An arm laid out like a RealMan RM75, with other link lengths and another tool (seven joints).
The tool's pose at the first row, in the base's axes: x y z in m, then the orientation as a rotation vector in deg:
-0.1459 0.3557 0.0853 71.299 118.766 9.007
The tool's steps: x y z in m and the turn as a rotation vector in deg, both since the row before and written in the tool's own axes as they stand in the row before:
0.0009 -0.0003 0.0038 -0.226 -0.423 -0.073
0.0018 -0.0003 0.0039 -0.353 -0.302 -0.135
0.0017 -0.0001 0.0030 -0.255 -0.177 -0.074
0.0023 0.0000 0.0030 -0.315 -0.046 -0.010
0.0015 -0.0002 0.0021 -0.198 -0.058 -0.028
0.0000 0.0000 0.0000 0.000 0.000 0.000
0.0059 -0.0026 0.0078 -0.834 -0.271 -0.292
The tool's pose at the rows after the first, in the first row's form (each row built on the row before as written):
-0.1440 0.3554 0.0819 71.019 118.376 8.928
-0.1423 0.3557 0.0780 70.617 118.086 9.028
-0.1410 0.3563 0.0749 70.358 117.897 9.137
-0.1397 0.3574 0.0715 70.150 117.764 9.421
-0.1389 0.3580 0.0691 69.992 117.668 9.570
-0.1389 0.3580 0.0691 69.992 117.668 9.570
-0.1374 0.3595 0.0592 69.141 117.339 10.097

